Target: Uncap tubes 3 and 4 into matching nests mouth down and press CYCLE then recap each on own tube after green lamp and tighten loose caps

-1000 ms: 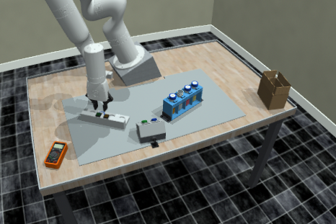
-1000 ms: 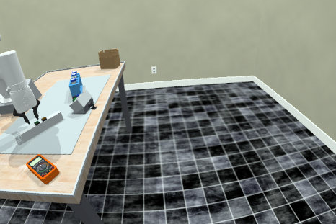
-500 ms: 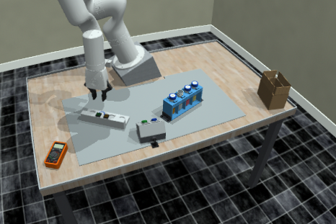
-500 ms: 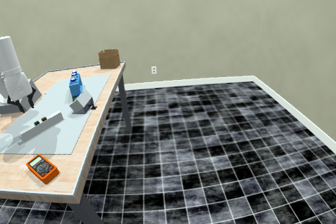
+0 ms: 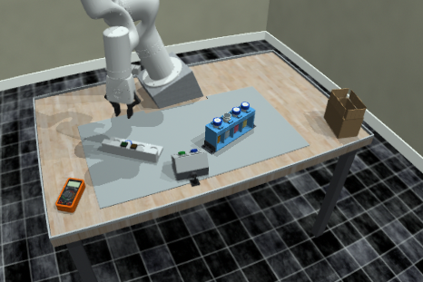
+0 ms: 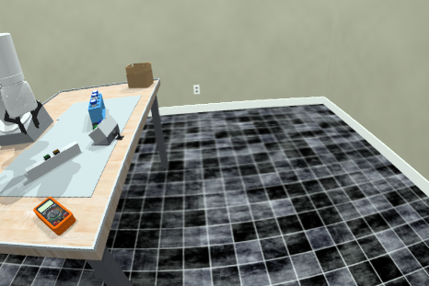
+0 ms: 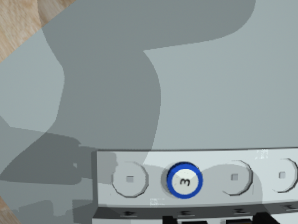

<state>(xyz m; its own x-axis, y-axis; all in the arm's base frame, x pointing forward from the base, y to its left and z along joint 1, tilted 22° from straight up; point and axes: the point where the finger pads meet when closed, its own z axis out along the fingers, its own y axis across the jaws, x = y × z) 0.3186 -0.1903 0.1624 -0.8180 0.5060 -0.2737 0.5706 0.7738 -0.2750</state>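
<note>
Right now my hand is 33 cm to the right of the blue-and-white cap, 10 cm short of it and 6 cm above it. Round my hand: green key (17 cm ahead, 16 cm to the left, 11 cm below); then blue key (21 cm to the left, 17 cm ahead, 11 cm below); then key housing (19 cm to the left, 19 cm ahead, 12 cm below).
</note>
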